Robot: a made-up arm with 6 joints. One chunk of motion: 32 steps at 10 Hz.
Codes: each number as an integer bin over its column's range. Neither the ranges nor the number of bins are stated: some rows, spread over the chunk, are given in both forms.
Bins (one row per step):
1: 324 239 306 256 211 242
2: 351 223 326 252 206 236
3: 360 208 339 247 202 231
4: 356 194 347 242 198 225
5: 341 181 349 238 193 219
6: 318 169 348 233 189 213
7: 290 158 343 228 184 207
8: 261 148 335 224 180 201
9: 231 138 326 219 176 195
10: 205 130 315 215 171 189
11: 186 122 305 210 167 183
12: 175 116 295 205 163 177
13: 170 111 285 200 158 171
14: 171 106 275 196 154 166
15: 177 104 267 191 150 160
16: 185 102 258 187 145 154
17: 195 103 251 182 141 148
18: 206 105 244 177 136 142
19: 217 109 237 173 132 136
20: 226 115 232 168 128 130
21: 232 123 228 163 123 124
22: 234 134 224 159 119 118
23: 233 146 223 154 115 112
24: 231 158 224 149 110 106
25: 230 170 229 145 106 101
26: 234 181 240 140 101 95
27: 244 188 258 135 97 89
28: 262 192 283 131 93 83
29: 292 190 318 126 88 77
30: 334 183 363 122 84 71
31: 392 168 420 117 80 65
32: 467 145 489 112 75 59
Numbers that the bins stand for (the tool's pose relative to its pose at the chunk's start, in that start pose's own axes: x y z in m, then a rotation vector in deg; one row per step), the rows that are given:
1: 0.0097 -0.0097 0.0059 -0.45 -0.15 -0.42
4: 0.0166 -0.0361 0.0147 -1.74 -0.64 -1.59
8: -0.0038 -0.0631 0.0121 -3.40 -1.31 -3.23
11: -0.0200 -0.0784 0.0057 -4.68 -1.79 -4.47
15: -0.0219 -0.0889 -0.0025 -6.43 -2.42 -6.04
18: -0.0157 -0.0884 -0.0075 -7.72 -2.94 -7.27
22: -0.0096 -0.0713 -0.0118 -9.38 -3.58 -8.92
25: -0.0105 -0.0502 -0.0107 -10.66 -4.06 -10.08
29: 0.0029 -0.0385 0.0085 -12.41 -4.73 -11.73
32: 0.0405 -0.0649 0.0453 -13.70 -5.21 -12.96
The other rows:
2: 0.0156 -0.0191 0.0102 -0.82 -0.34 -0.84
3: 0.0175 -0.0279 0.0130 -1.28 -0.49 -1.18
5: 0.0134 -0.0437 0.0151 -2.11 -0.82 -2.00
6: 0.0085 -0.0508 0.0149 -2.57 -0.97 -2.41
7: 0.0024 -0.0572 0.0138 -3.03 -1.16 -2.82
9: -0.0103 -0.0690 0.0102 -3.86 -1.46 -3.64
10: -0.0159 -0.0737 0.0078 -4.23 -1.64 -4.05
12: -0.0223 -0.0819 0.0035 -5.14 -1.94 -4.88
13: -0.0234 -0.0848 0.0014 -5.60 -2.13 -5.29
14: -0.0232 -0.0878 -0.0008 -5.97 -2.27 -5.63
16: -0.0202 -0.0901 -0.0045 -6.80 -2.61 -6.45
17: -0.0180 -0.0895 -0.0060 -7.26 -2.76 -6.86
19: -0.0133 -0.0860 -0.0090 -8.09 -3.09 -7.68
20: -0.0114 -0.0825 -0.0101 -8.55 -3.24 -8.10
21: -0.0101 -0.0778 -0.0109 -9.01 -3.43 -8.51
23: -0.0098 -0.0643 -0.0120 -9.84 -3.72 -9.33
24: -0.0103 -0.0572 -0.0118 -10.30 -3.91 -9.74
26: -0.0096 -0.0437 -0.0083 -11.12 -4.24 -10.49
27: -0.0075 -0.0396 -0.0045 -11.58 -4.39 -10.90
28: -0.0036 -0.0373 0.0009 -11.95 -4.54 -11.32
30: 0.0119 -0.0426 0.0181 -12.78 -4.88 -12.14
31: 0.0244 -0.0514 0.0304 -13.24 -5.03 -12.55

